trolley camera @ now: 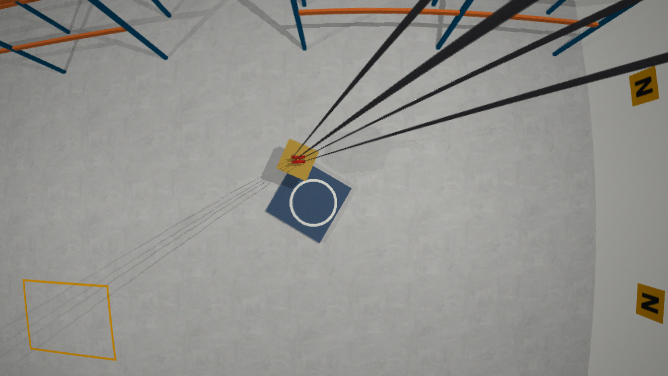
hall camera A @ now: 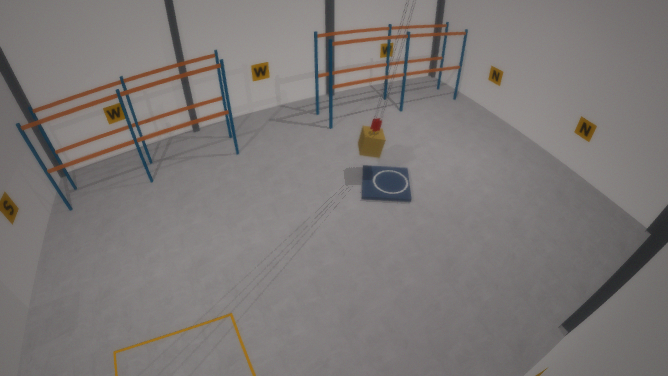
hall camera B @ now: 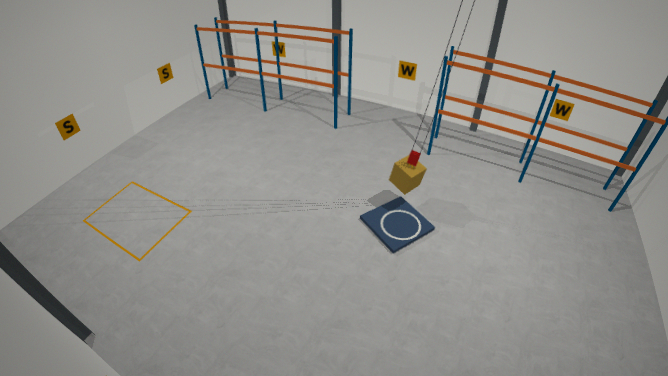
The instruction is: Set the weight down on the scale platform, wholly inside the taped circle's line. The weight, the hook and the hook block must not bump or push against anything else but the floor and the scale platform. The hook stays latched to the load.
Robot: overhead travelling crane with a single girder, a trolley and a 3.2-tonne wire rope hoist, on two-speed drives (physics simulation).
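The yellow weight [hall camera A: 371,145] [hall camera B: 406,177] [trolley camera: 305,171] hangs in the air on my hook [hall camera A: 374,132] [hall camera B: 411,164] [trolley camera: 298,159], under the red hook block [hall camera A: 376,124] [hall camera B: 414,157]. The hook is small here but carries the weight. The ropes slant in both hall views. The dark blue scale platform [hall camera A: 368,194] [hall camera B: 372,218] [trolley camera: 279,208] lies on the floor; its white taped circle [hall camera A: 374,181] [hall camera B: 381,224] [trolley camera: 290,202] shows whole. In the trolley view the weight covers the platform's upper corner, outside the circle. Its shadow falls partly on the platform, partly on the floor.
Two blue and orange racks stand along the W wall: one rack [hall camera A: 135,136] [hall camera B: 335,110] at the left in both hall views, the other rack [hall camera A: 330,107] [hall camera B: 539,132] at the right. A yellow outlined square [hall camera A: 173,333] [hall camera B: 161,197] [trolley camera: 65,283] is marked on the floor.
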